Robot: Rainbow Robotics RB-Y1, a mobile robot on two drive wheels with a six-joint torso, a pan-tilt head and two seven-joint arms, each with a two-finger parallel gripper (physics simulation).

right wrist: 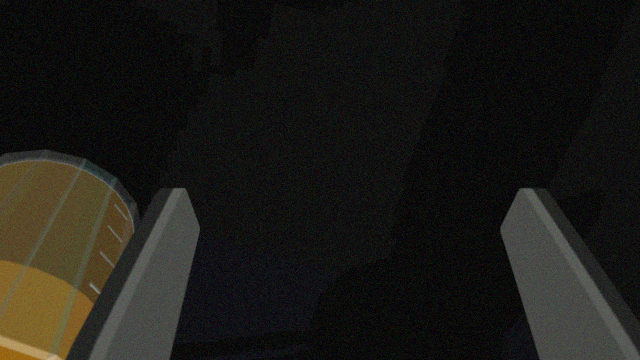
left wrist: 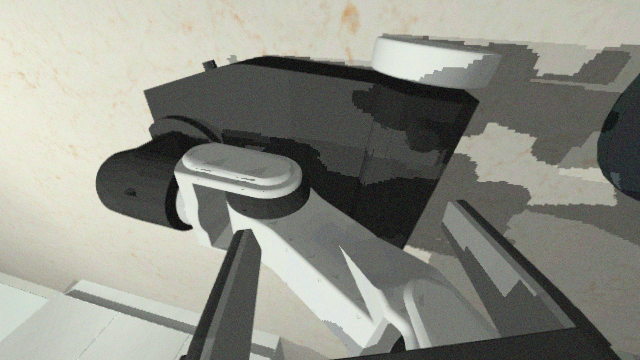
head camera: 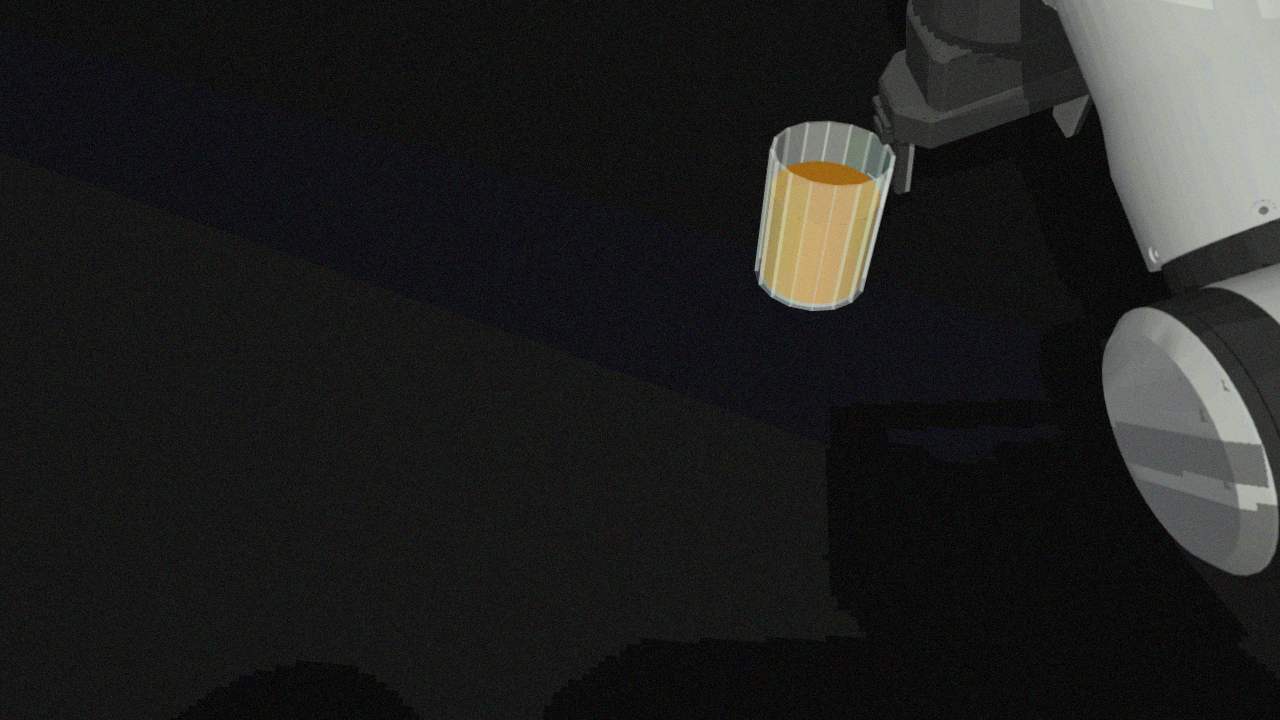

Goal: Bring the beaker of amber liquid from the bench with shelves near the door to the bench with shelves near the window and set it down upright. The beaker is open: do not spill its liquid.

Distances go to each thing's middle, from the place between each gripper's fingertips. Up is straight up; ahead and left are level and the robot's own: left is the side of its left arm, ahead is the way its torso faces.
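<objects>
From the clear beaker of amber liquid (head camera: 827, 182), my right hand is 110 mm to the right, 40 mm past it and 10 mm above it. My left hand, for its part, is 73 cm short of the clear beaker of amber liquid, 38 cm to the left of it and 48 cm below it.
</objects>
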